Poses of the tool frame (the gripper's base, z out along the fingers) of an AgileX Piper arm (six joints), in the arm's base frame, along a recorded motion.
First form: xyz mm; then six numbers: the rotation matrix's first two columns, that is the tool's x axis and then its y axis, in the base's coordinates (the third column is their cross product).
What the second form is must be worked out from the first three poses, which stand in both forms.
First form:
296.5, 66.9, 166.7, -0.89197, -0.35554, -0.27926, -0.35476, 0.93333, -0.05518
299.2, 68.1, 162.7, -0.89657, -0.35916, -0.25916, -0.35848, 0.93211, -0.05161
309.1, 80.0, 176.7, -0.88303, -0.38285, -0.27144, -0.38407, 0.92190, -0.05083
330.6, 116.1, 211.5, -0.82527, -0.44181, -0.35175, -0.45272, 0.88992, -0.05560
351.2, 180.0, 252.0, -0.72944, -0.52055, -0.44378, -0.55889, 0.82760, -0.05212
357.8, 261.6, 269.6, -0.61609, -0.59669, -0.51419, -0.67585, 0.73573, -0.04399
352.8, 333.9, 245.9, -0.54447, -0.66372, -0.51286, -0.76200, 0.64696, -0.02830
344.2, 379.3, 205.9, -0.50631, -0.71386, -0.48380, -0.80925, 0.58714, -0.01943
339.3, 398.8, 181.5, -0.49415, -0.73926, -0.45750, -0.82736, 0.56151, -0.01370
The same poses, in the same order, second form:
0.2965, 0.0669, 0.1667, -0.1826, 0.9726, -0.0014, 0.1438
0.2992, 0.0681, 0.1627, -0.1842, 0.9738, -0.0013, 0.1333
0.3091, 0.0800, 0.1767, -0.1976, 0.9703, 0.0022, 0.1394
0.3306, 0.1161, 0.2115, -0.2341, 0.9552, 0.0151, 0.1804
0.3512, 0.1800, 0.2520, -0.2905, 0.9289, 0.0425, 0.2256
0.3578, 0.2616, 0.2696, -0.3552, 0.8956, 0.0772, 0.2565
0.3528, 0.3339, 0.2459, -0.4082, 0.8731, 0.0994, 0.2472
0.3442, 0.3793, 0.2059, -0.4420, 0.8615, 0.1051, 0.2269
0.3393, 0.3988, 0.1815, -0.4565, 0.8580, 0.1043, 0.2111

